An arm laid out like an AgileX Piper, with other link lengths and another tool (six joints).
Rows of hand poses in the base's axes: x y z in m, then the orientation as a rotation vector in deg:
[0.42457 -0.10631 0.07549 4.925 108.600 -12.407]
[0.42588 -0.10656 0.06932 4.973 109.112 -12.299]
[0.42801 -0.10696 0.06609 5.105 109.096 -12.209]
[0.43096 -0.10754 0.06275 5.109 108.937 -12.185]
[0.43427 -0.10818 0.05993 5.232 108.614 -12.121]
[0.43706 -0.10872 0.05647 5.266 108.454 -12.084]
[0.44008 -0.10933 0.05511 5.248 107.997 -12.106]
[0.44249 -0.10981 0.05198 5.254 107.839 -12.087]
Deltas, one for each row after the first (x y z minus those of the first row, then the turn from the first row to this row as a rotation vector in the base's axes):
[0.00131 -0.00025 -0.00617 0.150 0.496 0.007]
[0.00344 -0.00065 -0.00940 0.276 0.465 -0.039]
[0.00639 -0.00123 -0.01274 0.278 0.305 -0.025]
[0.00970 -0.00187 -0.01556 0.351 -0.028 -0.071]
[0.01249 -0.00241 -0.01902 0.377 -0.192 -0.072]
[0.01551 -0.00302 -0.02038 0.307 -0.643 -0.059]
[0.01792 -0.00350 -0.02351 0.307 -0.802 -0.049]

